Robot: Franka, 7 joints.
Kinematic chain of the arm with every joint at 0, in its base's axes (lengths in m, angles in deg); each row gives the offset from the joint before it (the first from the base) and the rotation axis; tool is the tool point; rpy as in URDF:
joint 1: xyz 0 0 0.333 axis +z
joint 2: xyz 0 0 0 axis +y
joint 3: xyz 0 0 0.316 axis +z
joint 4: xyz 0.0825 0 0 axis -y
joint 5: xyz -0.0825 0 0.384 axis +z
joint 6: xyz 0 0 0 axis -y
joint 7: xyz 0.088 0 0 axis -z
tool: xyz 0 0 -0.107 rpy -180 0 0
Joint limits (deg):
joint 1: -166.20..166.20
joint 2: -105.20..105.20
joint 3: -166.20..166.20
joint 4: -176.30..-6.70
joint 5: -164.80..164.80
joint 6: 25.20..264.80
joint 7: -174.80..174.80
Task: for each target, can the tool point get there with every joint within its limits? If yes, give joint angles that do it. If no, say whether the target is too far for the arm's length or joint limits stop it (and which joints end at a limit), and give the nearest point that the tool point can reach.
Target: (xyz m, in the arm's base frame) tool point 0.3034 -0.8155 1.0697
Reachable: no: too far | nearest point 0.2283 -0.6136 0.8873 | short by 0.282 m
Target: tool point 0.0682 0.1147 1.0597
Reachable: yes | joints 75.11 0.40 -30.59 -37.02 -13.41 243.07 53.09
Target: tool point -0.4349 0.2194 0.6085
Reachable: yes | joints 135.28 -6.94 15.32 -132.56 -5.99 229.95 -56.75
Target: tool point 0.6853 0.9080 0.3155
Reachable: no: too far | nearest point 0.5167 0.6847 0.3198 | short by 0.280 m
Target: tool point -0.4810 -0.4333 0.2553
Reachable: yes | joints -79.54 64.63 -61.68 -103.14 97.62 172.26 -65.79
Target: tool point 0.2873 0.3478 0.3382
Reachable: yes | joints 122.87 13.60 -89.16 -137.23 82.95 75.34 104.64
